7 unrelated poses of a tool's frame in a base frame.
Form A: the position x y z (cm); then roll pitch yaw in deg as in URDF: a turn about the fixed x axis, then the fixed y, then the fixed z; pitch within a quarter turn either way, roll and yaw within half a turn.
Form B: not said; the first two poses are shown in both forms.
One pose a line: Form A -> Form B
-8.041, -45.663, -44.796, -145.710, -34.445, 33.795 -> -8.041, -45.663, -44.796, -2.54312, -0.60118, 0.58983
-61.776, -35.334, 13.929, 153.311, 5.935, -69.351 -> -61.776, -35.334, 13.929, 2.67578, 0.10359, -1.21040
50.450, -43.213, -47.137, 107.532, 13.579, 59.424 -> 50.450, -43.213, -47.137, 1.87679, 0.23700, 1.03714
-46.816, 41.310, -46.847, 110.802, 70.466, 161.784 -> -46.816, 41.310, -46.847, 1.93386, 1.22986, 2.82366
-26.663, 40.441, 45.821, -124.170, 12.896, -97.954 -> -26.663, 40.441, 45.821, -2.16718, 0.22508, -1.70962
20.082, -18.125, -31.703, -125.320, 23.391, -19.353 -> 20.082, -18.125, -31.703, -2.18725, 0.40825, -0.33777
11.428, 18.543, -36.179, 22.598, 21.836, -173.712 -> 11.428, 18.543, -36.179, 0.39441, 0.38111, -3.03185
